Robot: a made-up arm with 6 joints.
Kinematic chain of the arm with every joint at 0, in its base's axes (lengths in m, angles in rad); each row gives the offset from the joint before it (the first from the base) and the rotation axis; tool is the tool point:
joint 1: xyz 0 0 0.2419 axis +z
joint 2: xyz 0 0 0 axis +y
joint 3: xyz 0 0 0.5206 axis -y
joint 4: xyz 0 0 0 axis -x
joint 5: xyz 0.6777 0 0 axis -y
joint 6: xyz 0 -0.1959 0 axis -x
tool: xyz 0 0 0
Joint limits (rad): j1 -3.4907..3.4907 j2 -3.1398..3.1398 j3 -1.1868..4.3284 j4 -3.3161..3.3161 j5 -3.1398..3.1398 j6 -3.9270..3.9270
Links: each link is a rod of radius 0.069 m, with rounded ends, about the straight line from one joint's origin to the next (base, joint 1, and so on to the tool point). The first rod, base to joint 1, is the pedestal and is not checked.
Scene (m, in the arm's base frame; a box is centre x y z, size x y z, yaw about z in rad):
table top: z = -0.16
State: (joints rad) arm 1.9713 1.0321 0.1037 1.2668 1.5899 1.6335
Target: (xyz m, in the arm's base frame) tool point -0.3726 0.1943 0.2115
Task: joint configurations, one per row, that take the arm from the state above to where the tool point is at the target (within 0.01 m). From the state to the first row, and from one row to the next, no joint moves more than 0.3 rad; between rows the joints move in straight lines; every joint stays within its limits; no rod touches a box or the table.
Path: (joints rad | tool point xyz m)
1: 2.0559 0.8174 -0.1544 1.4476 1.5899 1.6335 | -0.4088 0.8272 0.1480
2: 2.1406 0.6027 -0.4125 1.6284 1.5899 1.6335 | -0.4512 0.6833 0.1982
3: 2.2252 0.3880 -0.6706 1.8092 1.5899 1.6335 | -0.4598 0.5233 0.2264
4: 2.3099 0.1732 -0.9287 1.9901 1.5899 1.6335 | -0.4332 0.3569 0.2310
5: 2.3945 -0.0415 -1.1868 2.1709 1.5899 1.6335 | -0.3726 0.1943 0.2115

